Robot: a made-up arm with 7 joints. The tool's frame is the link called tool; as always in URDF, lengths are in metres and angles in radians. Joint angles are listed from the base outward.
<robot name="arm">
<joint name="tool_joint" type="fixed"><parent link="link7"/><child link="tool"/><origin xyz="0 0 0" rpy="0 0.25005 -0.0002"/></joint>
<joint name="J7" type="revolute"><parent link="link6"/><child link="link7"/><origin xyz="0.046 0 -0.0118"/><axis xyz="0.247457 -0.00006 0.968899"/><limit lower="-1.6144" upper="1.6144"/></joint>
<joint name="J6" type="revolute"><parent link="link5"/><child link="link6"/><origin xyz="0.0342 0 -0.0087"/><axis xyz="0.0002 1 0.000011"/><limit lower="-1.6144" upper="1.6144"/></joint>
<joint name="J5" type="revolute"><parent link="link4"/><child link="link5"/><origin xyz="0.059 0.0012 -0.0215"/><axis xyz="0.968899 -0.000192 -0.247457"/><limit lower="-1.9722" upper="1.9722"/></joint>
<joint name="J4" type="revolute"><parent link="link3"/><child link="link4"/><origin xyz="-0.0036 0 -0.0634"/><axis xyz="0.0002 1 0.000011"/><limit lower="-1.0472" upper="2.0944"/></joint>
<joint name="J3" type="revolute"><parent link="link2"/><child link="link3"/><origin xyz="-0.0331 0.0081 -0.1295"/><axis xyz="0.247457 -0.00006 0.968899"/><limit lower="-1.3" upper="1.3"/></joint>
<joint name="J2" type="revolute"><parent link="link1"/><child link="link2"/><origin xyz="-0.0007 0.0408 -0.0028"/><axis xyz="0.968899 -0.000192 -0.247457"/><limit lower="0" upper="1.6"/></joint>
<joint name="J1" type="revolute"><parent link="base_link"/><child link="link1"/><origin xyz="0 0 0"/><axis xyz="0.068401 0.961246 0.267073"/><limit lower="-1.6" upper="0.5"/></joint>
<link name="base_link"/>
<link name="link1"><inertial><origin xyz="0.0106 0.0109 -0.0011"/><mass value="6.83"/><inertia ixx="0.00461" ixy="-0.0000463" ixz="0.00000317" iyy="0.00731" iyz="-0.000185" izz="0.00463"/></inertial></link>
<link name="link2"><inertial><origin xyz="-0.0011 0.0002 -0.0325"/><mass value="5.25"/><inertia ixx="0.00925" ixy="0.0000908" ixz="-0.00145" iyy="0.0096" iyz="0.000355" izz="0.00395"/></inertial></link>
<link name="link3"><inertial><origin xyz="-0.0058 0.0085 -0.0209"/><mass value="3.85"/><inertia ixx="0.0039" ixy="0" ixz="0.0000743" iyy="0.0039" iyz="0" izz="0.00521"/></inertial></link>
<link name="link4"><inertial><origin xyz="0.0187 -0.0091 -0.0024"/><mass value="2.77"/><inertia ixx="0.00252" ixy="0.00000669" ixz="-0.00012" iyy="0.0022" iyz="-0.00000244" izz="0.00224"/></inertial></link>
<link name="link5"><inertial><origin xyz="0.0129 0.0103 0.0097"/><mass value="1.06"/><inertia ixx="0.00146" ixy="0" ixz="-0.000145" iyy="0.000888" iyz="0" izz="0.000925"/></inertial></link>
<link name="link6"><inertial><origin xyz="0.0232 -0.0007 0.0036"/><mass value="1.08"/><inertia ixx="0.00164" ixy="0" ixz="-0.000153" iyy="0.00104" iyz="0" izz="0.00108"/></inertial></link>
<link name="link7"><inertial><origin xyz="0.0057 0.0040 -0.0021"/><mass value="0.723"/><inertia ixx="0.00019" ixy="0" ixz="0" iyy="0.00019" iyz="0" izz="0.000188"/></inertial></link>
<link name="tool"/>
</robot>
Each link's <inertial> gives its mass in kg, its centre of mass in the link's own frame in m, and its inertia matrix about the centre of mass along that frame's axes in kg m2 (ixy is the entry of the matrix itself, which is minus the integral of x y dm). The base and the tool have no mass. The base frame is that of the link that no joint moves.
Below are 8 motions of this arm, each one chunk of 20 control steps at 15 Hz.
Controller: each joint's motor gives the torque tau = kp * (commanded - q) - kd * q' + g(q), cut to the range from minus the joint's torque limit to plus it. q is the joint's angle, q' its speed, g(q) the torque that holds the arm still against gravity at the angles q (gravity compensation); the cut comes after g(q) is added. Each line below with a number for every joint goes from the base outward.
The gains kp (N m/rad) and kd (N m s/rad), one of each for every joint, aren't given. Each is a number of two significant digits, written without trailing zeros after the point. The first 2 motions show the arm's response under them.
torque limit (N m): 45 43 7.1 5.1 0.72 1.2 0.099
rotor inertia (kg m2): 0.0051 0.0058 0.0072 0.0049 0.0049 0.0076 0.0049
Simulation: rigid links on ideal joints. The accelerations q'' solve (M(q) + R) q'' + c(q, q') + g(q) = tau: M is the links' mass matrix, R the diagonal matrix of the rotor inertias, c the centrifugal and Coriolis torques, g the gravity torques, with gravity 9.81 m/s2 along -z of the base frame. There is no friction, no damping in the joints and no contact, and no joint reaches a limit. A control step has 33 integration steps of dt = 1/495 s. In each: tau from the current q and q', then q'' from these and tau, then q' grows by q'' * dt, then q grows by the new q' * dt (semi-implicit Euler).
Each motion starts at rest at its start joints. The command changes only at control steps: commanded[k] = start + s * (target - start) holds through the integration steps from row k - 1 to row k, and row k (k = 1, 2, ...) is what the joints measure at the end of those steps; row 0 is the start. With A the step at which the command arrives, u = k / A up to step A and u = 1 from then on. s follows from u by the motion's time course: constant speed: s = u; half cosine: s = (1 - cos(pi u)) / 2; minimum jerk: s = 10 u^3 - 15 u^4 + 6 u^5; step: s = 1 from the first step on.
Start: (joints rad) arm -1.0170 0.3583 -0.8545 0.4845 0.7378 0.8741 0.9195
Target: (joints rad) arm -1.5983 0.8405 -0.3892 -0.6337 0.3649 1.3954 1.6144
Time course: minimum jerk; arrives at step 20
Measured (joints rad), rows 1 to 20:
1: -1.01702 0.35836 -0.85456 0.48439 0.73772 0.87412 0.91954
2: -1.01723 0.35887 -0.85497 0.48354 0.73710 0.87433 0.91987
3: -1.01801 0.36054 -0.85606 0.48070 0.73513 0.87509 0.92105
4: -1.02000 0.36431 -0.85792 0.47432 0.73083 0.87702 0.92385
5: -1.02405 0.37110 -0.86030 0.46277 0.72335 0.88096 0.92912
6: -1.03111 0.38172 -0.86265 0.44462 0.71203 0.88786 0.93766
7: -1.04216 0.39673 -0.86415 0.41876 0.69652 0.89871 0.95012
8: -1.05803 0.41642 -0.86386 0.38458 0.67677 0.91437 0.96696
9: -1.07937 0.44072 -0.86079 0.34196 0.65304 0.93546 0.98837
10: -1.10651 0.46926 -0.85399 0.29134 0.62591 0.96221 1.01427
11: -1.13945 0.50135 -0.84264 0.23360 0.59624 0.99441 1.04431
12: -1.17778 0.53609 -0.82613 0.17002 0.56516 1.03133 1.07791
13: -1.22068 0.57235 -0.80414 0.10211 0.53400 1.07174 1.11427
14: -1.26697 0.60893 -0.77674 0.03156 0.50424 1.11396 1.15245
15: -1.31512 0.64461 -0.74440 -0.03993 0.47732 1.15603 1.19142
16: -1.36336 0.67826 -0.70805 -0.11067 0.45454 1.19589 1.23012
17: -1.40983 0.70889 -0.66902 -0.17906 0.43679 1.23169 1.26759
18: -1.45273 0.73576 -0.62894 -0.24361 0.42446 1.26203 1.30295
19: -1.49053 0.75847 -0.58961 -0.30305 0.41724 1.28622 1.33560
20: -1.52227 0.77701 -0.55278 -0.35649 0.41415 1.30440 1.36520
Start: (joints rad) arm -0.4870 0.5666 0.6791 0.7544 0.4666 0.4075 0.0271
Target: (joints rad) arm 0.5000 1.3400 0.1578 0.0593 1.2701 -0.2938 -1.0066
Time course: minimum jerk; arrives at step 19
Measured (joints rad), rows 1 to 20:
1: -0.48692 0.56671 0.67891 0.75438 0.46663 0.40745 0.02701
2: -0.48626 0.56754 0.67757 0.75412 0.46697 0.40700 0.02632
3: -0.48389 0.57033 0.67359 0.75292 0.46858 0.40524 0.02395
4: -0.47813 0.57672 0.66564 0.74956 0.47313 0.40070 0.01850
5: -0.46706 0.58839 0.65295 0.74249 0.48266 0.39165 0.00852
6: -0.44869 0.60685 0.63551 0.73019 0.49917 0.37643 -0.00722
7: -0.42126 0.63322 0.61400 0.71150 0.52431 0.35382 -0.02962
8: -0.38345 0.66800 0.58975 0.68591 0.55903 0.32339 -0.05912
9: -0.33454 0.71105 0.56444 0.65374 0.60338 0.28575 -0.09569
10: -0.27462 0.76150 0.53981 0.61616 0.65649 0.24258 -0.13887
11: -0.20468 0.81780 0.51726 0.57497 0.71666 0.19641 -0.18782
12: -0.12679 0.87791 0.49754 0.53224 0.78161 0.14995 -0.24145
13: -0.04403 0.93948 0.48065 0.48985 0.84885 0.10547 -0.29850
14: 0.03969 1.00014 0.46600 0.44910 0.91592 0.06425 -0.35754
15: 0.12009 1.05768 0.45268 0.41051 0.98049 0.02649 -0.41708
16: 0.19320 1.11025 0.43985 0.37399 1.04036 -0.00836 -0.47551
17: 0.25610 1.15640 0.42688 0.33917 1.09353 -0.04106 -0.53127
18: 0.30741 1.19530 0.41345 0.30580 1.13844 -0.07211 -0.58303
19: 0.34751 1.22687 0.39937 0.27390 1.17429 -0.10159 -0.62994
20: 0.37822 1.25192 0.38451 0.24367 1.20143 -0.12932 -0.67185
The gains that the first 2 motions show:
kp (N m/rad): 9.5 25 1.1 1.3 0.47 0.31 0.18
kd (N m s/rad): 3.3 7.7 0.73 0.53 0.14 0.11 0.11
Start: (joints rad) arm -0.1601 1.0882 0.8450 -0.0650 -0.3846 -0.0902 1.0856
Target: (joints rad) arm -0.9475 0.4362 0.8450 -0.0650 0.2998 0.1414 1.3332
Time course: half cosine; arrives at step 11
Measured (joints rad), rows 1 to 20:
1: -0.16183 1.08659 0.84611 -0.06538 -0.38303 -0.08995 1.08575
2: -0.16937 1.07965 0.85015 -0.06670 -0.37609 -0.08902 1.08662
3: -0.18665 1.06374 0.85786 -0.06903 -0.35991 -0.08705 1.08902
4: -0.21590 1.03655 0.86889 -0.07195 -0.33202 -0.08355 1.09372
5: -0.25749 0.99735 0.88245 -0.07463 -0.29171 -0.07783 1.10121
6: -0.31022 0.94697 0.89745 -0.07603 -0.23994 -0.06906 1.11170
7: -0.37176 0.88764 0.91252 -0.07511 -0.17912 -0.05633 1.12507
8: -0.43909 0.82274 0.92590 -0.07107 -0.11267 -0.03879 1.14088
9: -0.50881 0.75642 0.93549 -0.06359 -0.04462 -0.01602 1.15840
10: -0.57734 0.69323 0.93913 -0.05297 0.02068 0.01160 1.17665
11: -0.64108 0.63764 0.93490 -0.04016 0.07888 0.04254 1.19452
12: -0.69760 0.59206 0.92321 -0.02717 0.12735 0.07418 1.21101
13: -0.74640 0.55599 0.90710 -0.01642 0.16623 0.10338 1.22563
14: -0.78791 0.52780 0.88955 -0.00930 0.19692 0.12754 1.23839
15: -0.82275 0.50596 0.87255 -0.00613 0.22094 0.14531 1.24952
16: -0.85159 0.48917 0.85725 -0.00650 0.23967 0.15658 1.25924
17: -0.87511 0.47634 0.84425 -0.00966 0.25425 0.16213 1.26775
18: -0.89402 0.46660 0.83374 -0.01474 0.26558 0.16321 1.27522
19: -0.90897 0.45924 0.82567 -0.02092 0.27435 0.16119 1.28180
20: -0.92059 0.45369 0.81983 -0.02752 0.28112 0.15732 1.28760

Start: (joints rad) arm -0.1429 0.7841 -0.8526 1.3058 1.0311 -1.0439 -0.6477
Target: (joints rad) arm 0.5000 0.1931 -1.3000 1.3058 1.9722 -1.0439 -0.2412
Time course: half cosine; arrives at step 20
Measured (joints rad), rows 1 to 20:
1: -0.14277 0.78376 -0.85239 1.30608 1.03144 -1.04375 -0.64754
2: -0.14203 0.78221 -0.85175 1.30694 1.03311 -1.04299 -0.64682
3: -0.13988 0.77839 -0.85084 1.30826 1.03745 -1.04114 -0.64503
4: -0.13544 0.77135 -0.85012 1.30968 1.04586 -1.03794 -0.64176
5: -0.12784 0.76036 -0.85017 1.31084 1.05964 -1.03343 -0.63668
6: -0.11641 0.74493 -0.85164 1.31147 1.07987 -1.02780 -0.62956
7: -0.10065 0.72485 -0.85509 1.31143 1.10735 -1.02137 -0.62030
8: -0.08029 0.70014 -0.86102 1.31070 1.14248 -1.01443 -0.60889
9: -0.05526 0.67106 -0.86978 1.30935 1.18531 -1.00729 -0.59540
10: -0.02570 0.63808 -0.88157 1.30751 1.23541 -1.00026 -0.57999
11: 0.00809 0.60182 -0.89648 1.30537 1.29199 -0.99367 -0.56286
12: 0.04565 0.56308 -0.91439 1.30311 1.35386 -0.98784 -0.54427
13: 0.08640 0.52274 -0.93509 1.30090 1.41955 -0.98317 -0.52455
14: 0.12961 0.48176 -0.95821 1.29891 1.48731 -0.98002 -0.50401
15: 0.17446 0.44116 -0.98330 1.29723 1.55524 -0.97875 -0.48302
16: 0.21999 0.40192 -1.00978 1.29588 1.62136 -0.97963 -0.46195
17: 0.26515 0.36501 -1.03704 1.29483 1.68368 -0.98281 -0.44118
18: 0.30883 0.33131 -1.06439 1.29398 1.74032 -0.98830 -0.42108
19: 0.34986 0.30163 -1.09117 1.29318 1.78961 -0.99593 -0.40204
20: 0.38711 0.27664 -1.11669 1.29228 1.83014 -1.00535 -0.38442

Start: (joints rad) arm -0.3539 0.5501 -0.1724 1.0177 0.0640 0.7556 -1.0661
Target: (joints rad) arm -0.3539 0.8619 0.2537 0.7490 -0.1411 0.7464 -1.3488
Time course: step
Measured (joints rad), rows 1 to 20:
1: -0.34853 0.57801 -0.18221 0.98718 0.02720 0.75788 -1.08476
2: -0.34314 0.62502 -0.16423 0.95075 -0.01719 0.75619 -1.11405
3: -0.34098 0.67231 -0.12715 0.92371 -0.04987 0.75392 -1.14094
4: -0.34129 0.71411 -0.08367 0.90235 -0.07140 0.75305 -1.16380
5: -0.34307 0.74883 -0.04045 0.88321 -0.08513 0.75280 -1.18336
6: -0.34560 0.77661 -0.00063 0.86485 -0.09419 0.75197 -1.20044
7: -0.34840 0.79828 0.03460 0.84708 -0.10078 0.74991 -1.21564
8: -0.35116 0.81488 0.06506 0.83024 -0.10615 0.74663 -1.22934
9: -0.35368 0.82746 0.09108 0.81474 -0.11092 0.74252 -1.24175
10: -0.35582 0.83688 0.11317 0.80090 -0.11530 0.73813 -1.25299
11: -0.35752 0.84389 0.13190 0.78890 -0.11933 0.73397 -1.26317
12: -0.35877 0.84908 0.14779 0.77879 -0.12299 0.73043 -1.27236
13: -0.35959 0.85289 0.16130 0.77050 -0.12623 0.72776 -1.28065
14: -0.36003 0.85567 0.17283 0.76390 -0.12905 0.72606 -1.28808
15: -0.36014 0.85768 0.18271 0.75878 -0.13144 0.72531 -1.29475
16: -0.36000 0.85912 0.19121 0.75494 -0.13343 0.72542 -1.30071
17: -0.35966 0.86014 0.19856 0.75218 -0.13507 0.72623 -1.30603
18: -0.35919 0.86085 0.20492 0.75027 -0.13639 0.72759 -1.31077
19: -0.35864 0.86134 0.21046 0.74905 -0.13745 0.72932 -1.31499
20: -0.35804 0.86166 0.21530 0.74834 -0.13828 0.73128 -1.31875

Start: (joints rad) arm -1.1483 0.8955 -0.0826 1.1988 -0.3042 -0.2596 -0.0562
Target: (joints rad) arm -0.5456 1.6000 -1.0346 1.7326 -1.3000 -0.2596 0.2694
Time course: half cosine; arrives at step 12
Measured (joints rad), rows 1 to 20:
1: -1.14769 0.89668 -0.08483 1.19825 -0.30571 -0.25970 -0.05606
2: -1.14476 0.90204 -0.09341 1.19655 -0.31225 -0.26058 -0.05531
3: -1.13733 0.91493 -0.11102 1.19431 -0.32780 -0.26352 -0.05323
4: -1.12327 0.93786 -0.13848 1.19331 -0.35593 -0.26946 -0.04903
5: -1.10082 0.97207 -0.17532 1.19605 -0.39920 -0.27836 -0.04204
6: -1.06878 1.01737 -0.22033 1.20538 -0.45857 -0.28893 -0.03190
7: -1.02680 1.07223 -0.27195 1.22422 -0.53318 -0.29867 -0.01854
8: -0.97553 1.13398 -0.32853 1.25497 -0.62047 -0.30427 -0.00226
9: -0.91698 1.19926 -0.38827 1.29896 -0.71647 -0.30222 0.01643
10: -0.85458 1.26440 -0.44903 1.35586 -0.81611 -0.28988 0.03684
11: -0.79306 1.32595 -0.50799 1.42331 -0.91364 -0.26682 0.05822
12: -0.73781 1.38087 -0.56190 1.49709 -1.00299 -0.23596 0.07978
13: -0.69248 1.42769 -0.60907 1.57021 -1.07978 -0.20326 0.10082
14: -0.65737 1.46671 -0.65012 1.63526 -1.14268 -0.17552 0.12081
15: -0.63099 1.49873 -0.68638 1.68837 -1.19220 -0.15750 0.13932
16: -0.61137 1.52449 -0.71897 1.72879 -1.22978 -0.15050 0.15605
17: -0.59673 1.54474 -0.74861 1.75758 -1.25732 -0.15302 0.17087
18: -0.58569 1.56030 -0.77571 1.77653 -1.27675 -0.16223 0.18380
19: -0.57728 1.57201 -0.80052 1.78763 -1.28986 -0.17523 0.19499
20: -0.57081 1.58064 -0.82319 1.79274 -1.29822 -0.18962 0.20460

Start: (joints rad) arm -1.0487 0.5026 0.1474 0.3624 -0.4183 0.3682 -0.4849
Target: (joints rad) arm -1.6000 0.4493 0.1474 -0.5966 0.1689 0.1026 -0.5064
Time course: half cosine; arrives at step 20
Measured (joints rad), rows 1 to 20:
1: -1.04882 0.50255 0.14748 0.36222 -0.41797 0.36835 -0.48490
2: -1.04945 0.50233 0.14776 0.36129 -0.41641 0.36901 -0.48487
3: -1.05122 0.50184 0.14829 0.35869 -0.41249 0.37044 -0.48482
4: -1.05488 0.50099 0.14903 0.35337 -0.40524 0.37265 -0.48476
5: -1.06115 0.49973 0.14989 0.34423 -0.39395 0.37536 -0.48469
6: -1.07069 0.49804 0.15076 0.33028 -0.37818 0.37805 -0.48467
7: -1.08404 0.49592 0.15153 0.31072 -0.35778 0.38008 -0.48475
8: -1.10157 0.49339 0.15209 0.28497 -0.33285 0.38074 -0.48495
9: -1.12348 0.49049 0.15235 0.25274 -0.30371 0.37936 -0.48534
10: -1.14975 0.48728 0.15223 0.21400 -0.27085 0.37531 -0.48593
11: -1.18017 0.48384 0.15169 0.16906 -0.23491 0.36812 -0.48675
12: -1.21433 0.48025 0.15072 0.11846 -0.19665 0.35745 -0.48780
13: -1.25160 0.47660 0.14934 0.06301 -0.15688 0.34314 -0.48905
14: -1.29116 0.47298 0.14762 0.00372 -0.11649 0.32524 -0.49047
15: -1.33205 0.46950 0.14567 -0.05819 -0.07640 0.30400 -0.49201
16: -1.37315 0.46623 0.14362 -0.12136 -0.03752 0.27987 -0.49360
17: -1.41326 0.46325 0.14162 -0.18431 -0.00077 0.25352 -0.49518
18: -1.45116 0.46062 0.13981 -0.24547 0.03298 0.22574 -0.49667
19: -1.48568 0.45839 0.13830 -0.30324 0.06289 0.19747 -0.49801
20: -1.51575 0.45660 0.13715 -0.35603 0.08820 0.16973 -0.49916

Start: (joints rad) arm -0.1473 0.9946 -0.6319 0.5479 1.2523 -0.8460 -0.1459
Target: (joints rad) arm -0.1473 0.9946 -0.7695 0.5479 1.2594 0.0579 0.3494
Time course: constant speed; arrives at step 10
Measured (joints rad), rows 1 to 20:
1: -0.14730 0.99468 -0.63293 0.54765 1.25213 -0.84103 -0.14326
2: -0.14724 0.99475 -0.63542 0.54715 1.25191 -0.82570 -0.13611
3: -0.14711 0.99478 -0.63923 0.54656 1.25180 -0.79835 -0.12440
4: -0.14694 0.99475 -0.64421 0.54600 1.25189 -0.75920 -0.10852
5: -0.14677 0.99467 -0.65017 0.54554 1.25218 -0.70943 -0.08890
6: -0.14663 0.99456 -0.65696 0.54521 1.25267 -0.65055 -0.06598
7: -0.14653 0.99444 -0.66444 0.54502 1.25330 -0.58417 -0.04011
8: -0.14649 0.99432 -0.67250 0.54494 1.25402 -0.51176 -0.01163
9: -0.14650 0.99422 -0.68106 0.54497 1.25481 -0.43463 0.01917
10: -0.14656 0.99413 -0.69003 0.54508 1.25561 -0.35386 0.05204
11: -0.14664 0.99403 -0.69825 0.54551 1.25656 -0.27553 0.08414
12: -0.14680 0.99402 -0.70518 0.54627 1.25749 -0.20577 0.11339
13: -0.14704 0.99412 -0.71096 0.54719 1.25824 -0.14663 0.13959
14: -0.14733 0.99429 -0.71583 0.54811 1.25876 -0.09809 0.16293
15: -0.14762 0.99450 -0.72005 0.54891 1.25908 -0.05919 0.18371
16: -0.14787 0.99469 -0.72381 0.54954 1.25924 -0.02861 0.20218
17: -0.14808 0.99484 -0.72725 0.54997 1.25931 -0.00500 0.21862
18: -0.14822 0.99495 -0.73046 0.55022 1.25932 0.01295 0.23322
19: -0.14829 0.99502 -0.73351 0.55032 1.25931 0.02636 0.24621
20: -0.14831 0.99504 -0.73642 0.55028 1.25930 0.03620 0.25774

